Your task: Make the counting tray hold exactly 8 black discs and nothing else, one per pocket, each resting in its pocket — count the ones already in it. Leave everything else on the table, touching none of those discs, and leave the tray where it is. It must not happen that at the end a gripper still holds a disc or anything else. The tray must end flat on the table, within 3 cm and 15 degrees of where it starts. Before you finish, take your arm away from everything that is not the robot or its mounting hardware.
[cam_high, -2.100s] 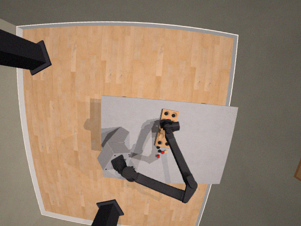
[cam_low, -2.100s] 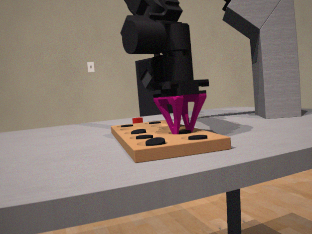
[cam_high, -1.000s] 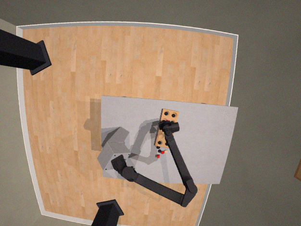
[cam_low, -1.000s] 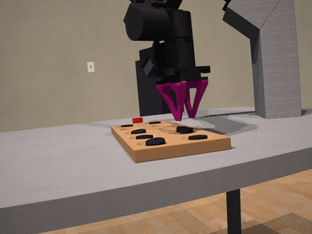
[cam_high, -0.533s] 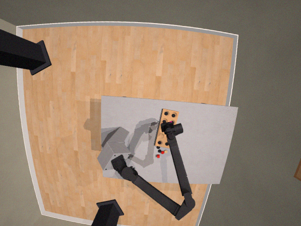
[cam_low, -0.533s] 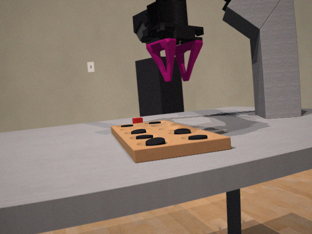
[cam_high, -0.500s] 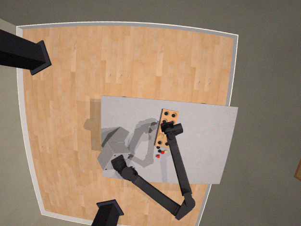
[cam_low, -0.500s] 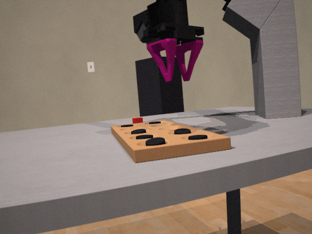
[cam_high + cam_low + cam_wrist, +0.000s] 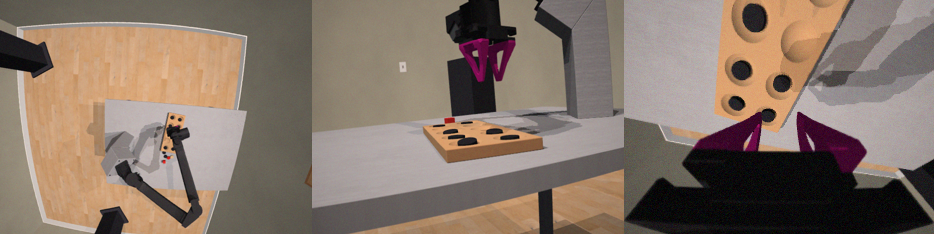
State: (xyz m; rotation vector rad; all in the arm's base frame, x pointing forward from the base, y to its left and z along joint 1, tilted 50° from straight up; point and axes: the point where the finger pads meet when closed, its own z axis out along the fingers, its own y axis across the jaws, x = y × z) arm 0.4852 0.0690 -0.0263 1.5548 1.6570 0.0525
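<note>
Now: hand 12 cm past the red disc, 31 cm to the left of it and 12 cm above it. Also, from my hand: tan disc 9 cm behind, 31 cm to the right, 12 cm below; then wooden counting tray 1 cm behind, 8 cm to the right, 11 cm below; then red cube 18 cm behind, 33 cm to the right, 11 cm below.
</note>
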